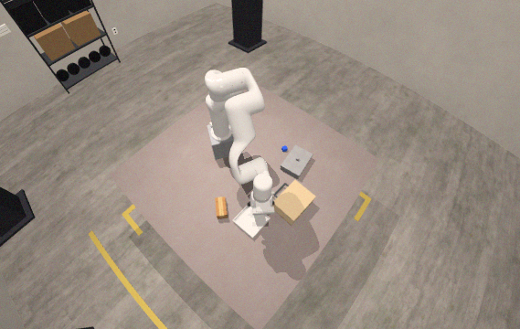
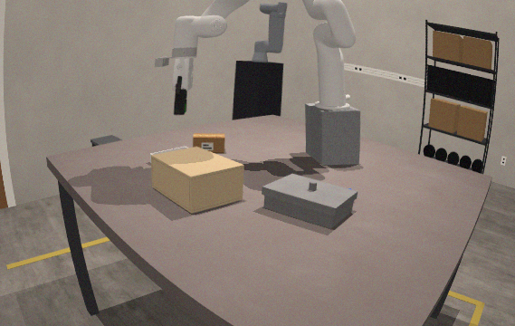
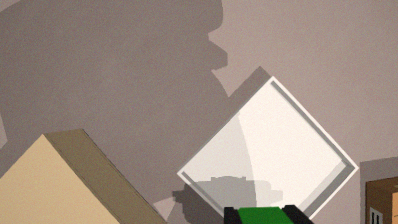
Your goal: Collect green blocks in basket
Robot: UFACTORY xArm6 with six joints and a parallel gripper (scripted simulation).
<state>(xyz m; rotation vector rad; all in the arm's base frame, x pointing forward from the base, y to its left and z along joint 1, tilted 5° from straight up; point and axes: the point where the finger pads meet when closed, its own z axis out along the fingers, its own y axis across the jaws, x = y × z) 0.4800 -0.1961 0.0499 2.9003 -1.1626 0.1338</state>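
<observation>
Right now the white basket is 3 cm behind my hand, 3 cm to the right of it and 17 cm below it. Also, from my hand: metal box 7 cm behind, 43 cm to the left, 16 cm below; light wooden cabinet 8 cm ahead, 19 cm to the left, 14 cm below; grey metal lid 7 cm behind, 43 cm to the left, 14 cm below.
</observation>
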